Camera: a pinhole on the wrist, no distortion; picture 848 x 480 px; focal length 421.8 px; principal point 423.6 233.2 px. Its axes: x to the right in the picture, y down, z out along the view. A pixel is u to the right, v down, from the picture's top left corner.
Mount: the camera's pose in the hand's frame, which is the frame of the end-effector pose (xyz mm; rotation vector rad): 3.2 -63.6 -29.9 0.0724 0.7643 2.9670
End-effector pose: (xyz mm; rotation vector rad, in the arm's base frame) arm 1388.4 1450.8 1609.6 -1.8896 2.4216 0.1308
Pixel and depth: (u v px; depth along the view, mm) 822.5 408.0 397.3
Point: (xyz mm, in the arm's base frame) 1459.7 1841.6 1242.5
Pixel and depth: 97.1 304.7 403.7
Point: 1264.5 1174.7 1229.4
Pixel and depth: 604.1 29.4 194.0
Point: 1288.3 1548.8 1523.0
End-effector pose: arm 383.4 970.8 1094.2 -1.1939 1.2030 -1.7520
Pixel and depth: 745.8 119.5 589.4
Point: 929.1 1062.8 663.0
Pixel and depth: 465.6 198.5 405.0
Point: 683.4 828.7 983.4
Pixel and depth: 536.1 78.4 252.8
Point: 542.4 914.2 967.3
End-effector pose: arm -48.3 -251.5 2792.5 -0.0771 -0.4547 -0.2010
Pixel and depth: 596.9 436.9 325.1
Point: -302.5 -223.3 3040.1
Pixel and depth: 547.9 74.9 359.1
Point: -155.8 17.5 2953.1
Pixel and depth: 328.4 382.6 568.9
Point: -147.5 -189.9 3364.0
